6 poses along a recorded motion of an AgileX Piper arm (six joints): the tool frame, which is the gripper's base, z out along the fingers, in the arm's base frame.
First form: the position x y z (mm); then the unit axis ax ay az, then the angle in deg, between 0 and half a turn.
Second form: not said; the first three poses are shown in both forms.
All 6 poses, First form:
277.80, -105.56, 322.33, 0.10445, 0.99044, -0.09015, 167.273
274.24, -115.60, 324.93, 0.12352, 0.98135, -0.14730, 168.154
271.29, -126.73, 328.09, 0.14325, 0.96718, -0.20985, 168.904
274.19, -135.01, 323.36, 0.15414, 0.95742, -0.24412, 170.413
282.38, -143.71, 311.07, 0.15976, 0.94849, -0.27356, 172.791
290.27, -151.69, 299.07, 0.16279, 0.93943, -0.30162, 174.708
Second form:
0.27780, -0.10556, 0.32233, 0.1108, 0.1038, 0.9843, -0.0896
0.27424, -0.11560, 0.32493, 0.1032, 0.1229, 0.9761, -0.1465
0.27129, -0.12673, 0.32809, 0.0967, 0.1426, 0.9627, -0.2089
0.27419, -0.13501, 0.32336, 0.0836, 0.1536, 0.9541, -0.2433
0.28238, -0.14371, 0.31107, 0.0629, 0.1594, 0.9466, -0.2730
0.29027, -0.15169, 0.29907, 0.0462, 0.1626, 0.9384, -0.3013

